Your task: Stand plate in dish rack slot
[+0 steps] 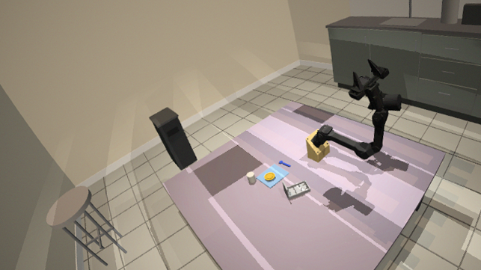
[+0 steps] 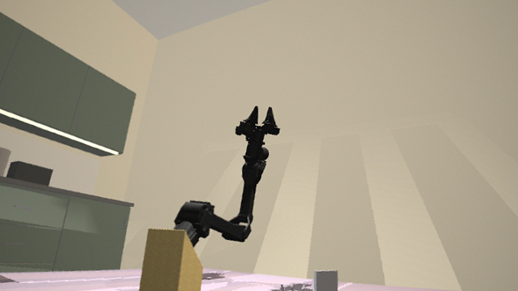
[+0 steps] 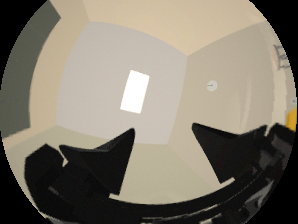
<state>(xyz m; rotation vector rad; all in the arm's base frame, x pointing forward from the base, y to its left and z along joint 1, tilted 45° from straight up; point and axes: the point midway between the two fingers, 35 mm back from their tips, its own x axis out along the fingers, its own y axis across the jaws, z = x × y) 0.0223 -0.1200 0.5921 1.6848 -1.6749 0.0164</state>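
The yellow plate lies 21 cm ahead of my gripper tip, 46 cm to the right of it and 62 cm below it. Also, from my gripper tip: grey dish rack: 21 cm ahead, 26 cm to the right, 62 cm below; then blue utensil: 7 cm ahead, 47 cm to the right, 64 cm below; then small grey cup: 28 cm ahead, 54 cm to the right, 62 cm below.
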